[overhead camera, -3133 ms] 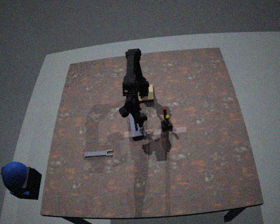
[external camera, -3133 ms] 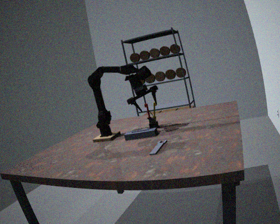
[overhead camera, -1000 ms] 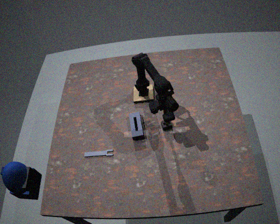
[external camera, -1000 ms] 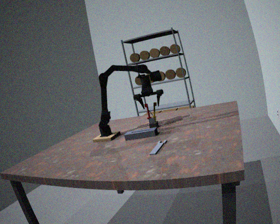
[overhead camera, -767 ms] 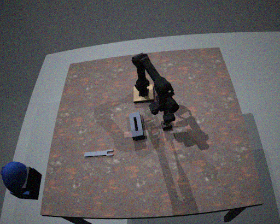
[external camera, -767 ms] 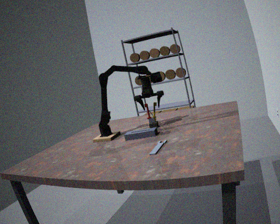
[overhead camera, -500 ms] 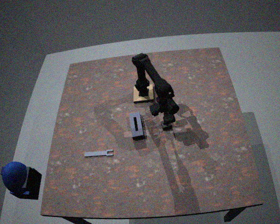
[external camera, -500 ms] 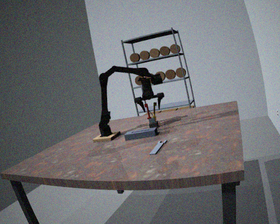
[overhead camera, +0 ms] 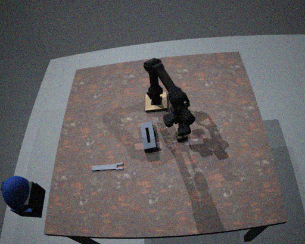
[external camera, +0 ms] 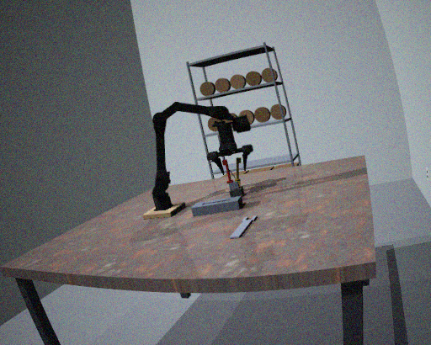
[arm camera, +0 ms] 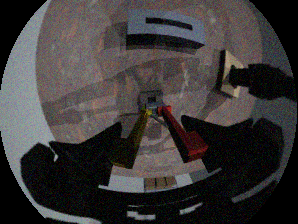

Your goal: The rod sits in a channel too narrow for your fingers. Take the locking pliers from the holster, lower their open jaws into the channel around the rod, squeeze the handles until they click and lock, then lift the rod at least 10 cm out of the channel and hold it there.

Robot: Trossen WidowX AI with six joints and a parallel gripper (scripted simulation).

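Right now the small dark holster is 10 mm behind my gripper tip and 90 mm below it. The rest, counted from my gripper tip: flat grey forked bar 200 mm ahead, 380 mm to the right, 100 mm below; then grey channel block 190 mm to the right, 80 mm below.
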